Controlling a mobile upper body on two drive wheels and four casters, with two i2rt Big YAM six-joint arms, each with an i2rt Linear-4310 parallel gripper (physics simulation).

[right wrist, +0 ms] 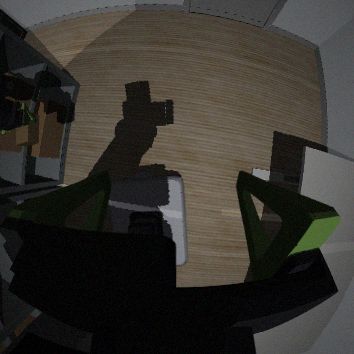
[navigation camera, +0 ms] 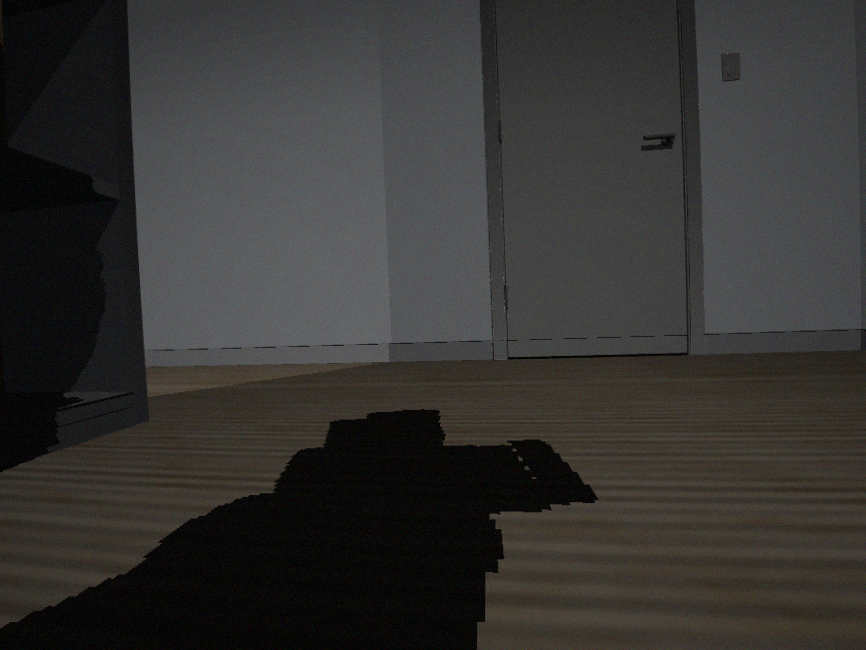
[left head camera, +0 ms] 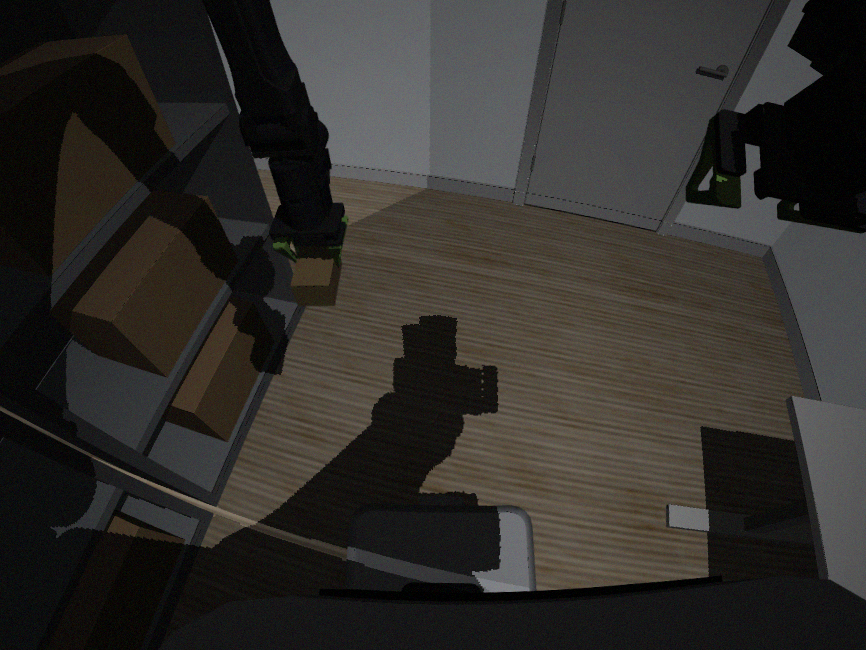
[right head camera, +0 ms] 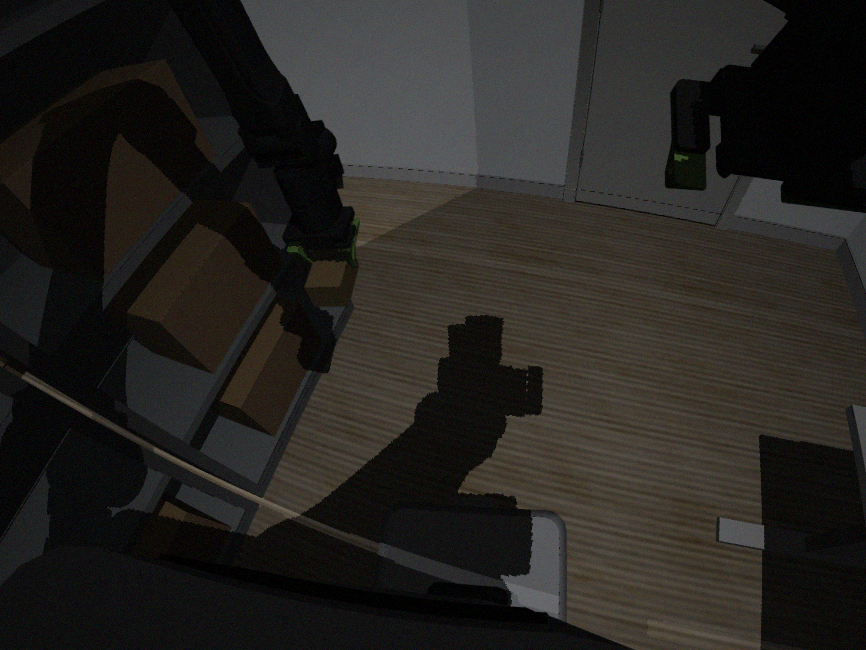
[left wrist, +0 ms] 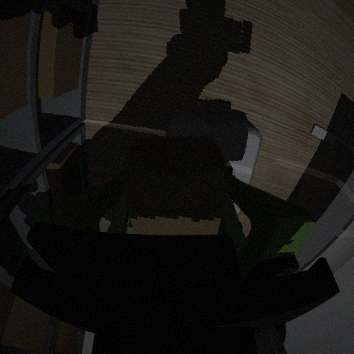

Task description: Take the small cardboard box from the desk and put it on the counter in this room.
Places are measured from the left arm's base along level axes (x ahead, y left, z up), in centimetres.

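Pixels of known places: left gripper, between the fingertips: [right wrist: 27, 122] [left head camera: 320, 263] [right head camera: 336, 265] [left wrist: 174, 177]; right gripper, between the fingertips: [right wrist: 173, 177] [left head camera: 734, 203] [right head camera: 725, 186].
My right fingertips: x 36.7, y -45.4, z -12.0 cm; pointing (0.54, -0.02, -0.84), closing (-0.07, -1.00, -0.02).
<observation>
Ahead of a thing's pixels: the offset from my right fingertips to its top centre. Level surfaces: height alone.
The small cardboard box @(dx +16.1, dy +44.9, dz -27.1 cm) [left head camera: 314, 274] [right head camera: 328, 277] [left wrist: 175, 175] [right wrist: 26, 136] is held in the air by my left gripper [left head camera: 314, 256] [right head camera: 330, 257], whose green fingers are shut on its sides. In the head views it hangs beside the right edge of a grey shelf unit. My right gripper [left head camera: 762, 202] [right wrist: 173, 177] is wide open and empty, at the upper right of the head views. Part of a white table top @(dz -57.0 cm) [left head camera: 835, 475] [right head camera: 860, 433] [right wrist: 327, 177] shows at the right; whether it is the desk or the counter I cannot tell.
The dark grey shelf unit [left head camera: 111, 384] [right head camera: 160, 391] [navigation camera: 125, 279] stands at the left and holds several larger cardboard boxes, among them one box @(dx +43.6, dy +109.1, dz -48.6 cm) [left head camera: 160, 300] [right head camera: 209, 300] on a middle shelf. A closed door [left head camera: 615, 118] [right head camera: 643, 118] [navigation camera: 594, 209] is in the wall ahead.
</observation>
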